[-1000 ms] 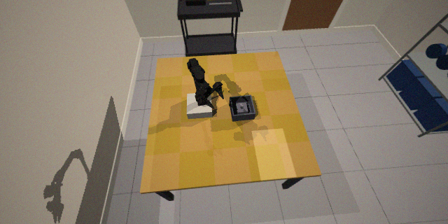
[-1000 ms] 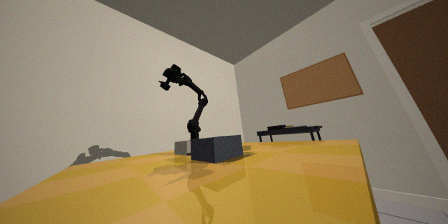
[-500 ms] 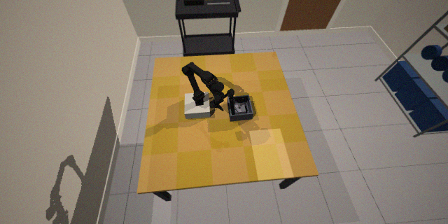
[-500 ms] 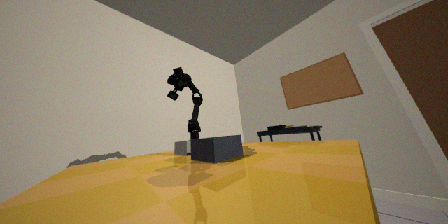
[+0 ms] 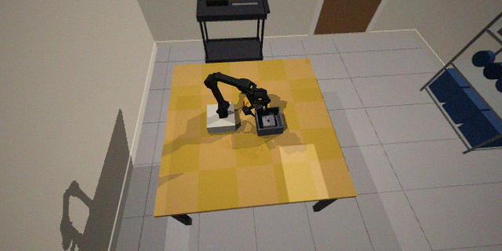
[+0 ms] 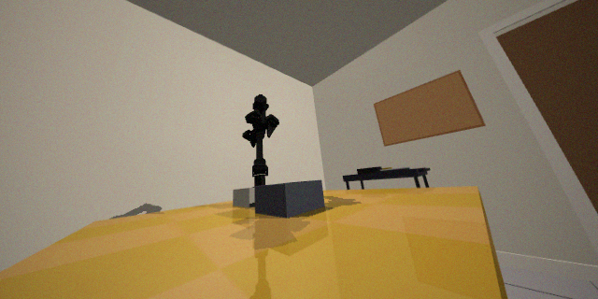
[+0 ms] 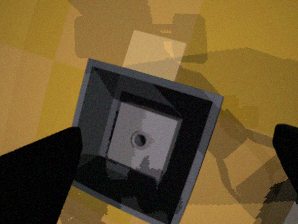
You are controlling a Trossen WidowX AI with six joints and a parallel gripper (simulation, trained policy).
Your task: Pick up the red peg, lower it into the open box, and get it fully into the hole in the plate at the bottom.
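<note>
The red peg is 70 mm behind my gripper tip, 260 mm to the left of it and 240 mm below it. Also, from my gripper tip: light grey plate: 90 mm ahead, 60 mm to the left, 230 mm below; grey box: 90 mm ahead, 60 mm to the left, 250 mm below.
</note>
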